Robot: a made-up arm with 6 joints.
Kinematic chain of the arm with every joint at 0, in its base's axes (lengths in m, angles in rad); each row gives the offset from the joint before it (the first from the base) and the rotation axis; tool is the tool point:
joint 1: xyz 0 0 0.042 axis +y
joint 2: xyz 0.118 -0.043 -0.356 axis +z
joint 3: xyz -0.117 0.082 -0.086 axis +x
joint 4: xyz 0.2 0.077 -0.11 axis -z
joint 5: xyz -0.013 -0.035 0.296 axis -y
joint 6: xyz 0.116 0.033 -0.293 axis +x
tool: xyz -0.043 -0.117 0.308
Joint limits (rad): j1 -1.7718..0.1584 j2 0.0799..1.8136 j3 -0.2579..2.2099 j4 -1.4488..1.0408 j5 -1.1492..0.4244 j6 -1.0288..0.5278
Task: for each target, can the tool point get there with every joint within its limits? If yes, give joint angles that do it. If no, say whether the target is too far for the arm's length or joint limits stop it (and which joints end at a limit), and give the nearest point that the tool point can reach.
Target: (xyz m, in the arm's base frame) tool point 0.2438 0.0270 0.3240
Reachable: yes | joints -1.4879 0.3998 0.7899 -1.2291 0.1718 -0.0601
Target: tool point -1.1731 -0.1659 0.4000
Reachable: no: joint limits stop it (at a limit: joint 1, joint 2, joint 5, joint 6) | nearest point -0.3278 -0.0338 -0.2001 | short by 1.045 m
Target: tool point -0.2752 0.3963 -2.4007
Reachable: no: too far | nearest point 0.0079 0.1088 -0.6469 | short by 1.800 m
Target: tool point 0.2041 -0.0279 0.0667
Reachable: yes | joints -1.5118 0.6808 0.9220 -1.2589 -0.2662 -0.8825
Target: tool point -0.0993 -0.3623 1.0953
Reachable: no: joint limits stop it (at a limit: joint 1, joint 2, joint 4, joint 5, joint 6) | nearest point 0.2315 -0.0907 0.5719 | short by 0.676 m
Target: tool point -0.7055 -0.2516 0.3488
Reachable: no: joint limits stop it (at a limit: joint 1, joint 2, joint 5, joint 6) | nearest point -0.2714 -0.0673 -0.1477 | short by 0.685 m
